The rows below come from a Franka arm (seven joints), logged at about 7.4 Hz.
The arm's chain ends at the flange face. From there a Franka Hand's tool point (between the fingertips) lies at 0.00 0.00 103.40 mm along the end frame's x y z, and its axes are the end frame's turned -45 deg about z.
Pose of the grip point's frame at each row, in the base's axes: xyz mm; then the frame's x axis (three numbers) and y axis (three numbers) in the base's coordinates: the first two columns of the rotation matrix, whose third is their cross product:
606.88 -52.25 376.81 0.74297 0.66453 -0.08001 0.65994 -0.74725 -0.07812
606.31 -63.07 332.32 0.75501 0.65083 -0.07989 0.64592 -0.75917 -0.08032
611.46 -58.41 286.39 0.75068 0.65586 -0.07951 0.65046 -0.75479 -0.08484
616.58 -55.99 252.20 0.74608 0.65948 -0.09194 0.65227 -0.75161 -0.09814
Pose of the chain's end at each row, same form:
618.43 -52.79 479.56 0.99201 -0.05849 -0.11181 -0.05871 -0.99828 0.00134
617.99 -64.00 435.05 0.99061 -0.07661 -0.11329 -0.07714 -0.99702 -0.00030
623.42 -59.65 389.09 0.99076 -0.06995 -0.11621 -0.07087 -0.99748 -0.00377
630.42 -57.36 354.66 0.98878 -0.06515 -0.13441 -0.06633 -0.99779 -0.00438

